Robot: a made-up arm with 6 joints. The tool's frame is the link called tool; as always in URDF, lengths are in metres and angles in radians.
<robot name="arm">
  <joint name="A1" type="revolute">
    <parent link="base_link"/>
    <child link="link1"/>
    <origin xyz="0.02 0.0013 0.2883"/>
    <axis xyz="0 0 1"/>
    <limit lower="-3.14" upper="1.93"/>
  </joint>
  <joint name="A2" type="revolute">
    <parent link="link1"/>
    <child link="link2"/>
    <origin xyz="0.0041 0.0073 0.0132"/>
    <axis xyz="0 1 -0.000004"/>
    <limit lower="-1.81" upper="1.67"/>
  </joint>
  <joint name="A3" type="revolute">
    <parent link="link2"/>
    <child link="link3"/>
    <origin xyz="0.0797 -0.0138 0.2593"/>
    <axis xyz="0 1 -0.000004"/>
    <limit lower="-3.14" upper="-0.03"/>
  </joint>
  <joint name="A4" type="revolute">
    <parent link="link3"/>
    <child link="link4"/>
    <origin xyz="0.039 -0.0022 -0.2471"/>
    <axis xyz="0 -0.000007 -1"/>
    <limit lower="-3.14" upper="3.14"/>
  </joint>
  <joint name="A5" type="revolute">
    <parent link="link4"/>
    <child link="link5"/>
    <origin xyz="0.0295 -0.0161 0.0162"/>
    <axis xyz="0 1 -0.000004"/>
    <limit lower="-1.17" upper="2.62"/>
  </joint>
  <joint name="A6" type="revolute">
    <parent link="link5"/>
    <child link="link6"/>
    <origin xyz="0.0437 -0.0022 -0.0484"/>
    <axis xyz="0 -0.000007 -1"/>
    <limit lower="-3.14" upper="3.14"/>
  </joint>
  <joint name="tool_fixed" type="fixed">
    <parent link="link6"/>
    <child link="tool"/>
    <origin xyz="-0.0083 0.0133 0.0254"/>
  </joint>
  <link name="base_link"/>
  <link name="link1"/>
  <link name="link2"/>
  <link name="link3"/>
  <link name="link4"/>
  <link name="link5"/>
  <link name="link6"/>
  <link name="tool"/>
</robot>
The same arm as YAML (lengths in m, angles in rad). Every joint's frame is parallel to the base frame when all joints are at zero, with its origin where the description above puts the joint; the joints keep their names.
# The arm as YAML. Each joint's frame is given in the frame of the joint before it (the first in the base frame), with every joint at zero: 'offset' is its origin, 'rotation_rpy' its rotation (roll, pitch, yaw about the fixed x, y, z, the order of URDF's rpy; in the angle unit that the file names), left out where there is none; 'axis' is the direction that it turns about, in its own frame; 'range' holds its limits. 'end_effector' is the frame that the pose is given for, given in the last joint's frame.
length_unit: m
angle_unit: rad
chain:
  - id: A1
    offset: [0.02, 0.0013, 0.2883]
    axis: [0.0, 0.0, 1.0]
    range: [-3.14, 1.93]
  - id: A2
    offset: [0.0041, 0.0073, 0.0132]
    axis: [0.0, 1.0, 0.0]
    range: [-1.81, 1.67]
  - id: A3
    offset: [0.0797, -0.0138, 0.2593]
    axis: [0.0, 1.0, 0.0]
    range: [-3.14, -0.03]
  - id: A4
    offset: [0.039, -0.0022, -0.2471]
    axis: [0.0, 0.0, -1.0]
    range: [-3.14, 3.14]
  - id: A5
    offset: [0.0295, -0.0161, 0.0162]
    axis: [0.0, 1.0, 0.0]
    range: [-1.17, 2.62]
  - id: A6
    offset: [0.0437, -0.0022, -0.0484]
    axis: [0.0, 0.0, -1.0]
    range: [-3.14, 3.14]
end_effector:
  offset: [-0.0083, 0.0133, 0.0254]

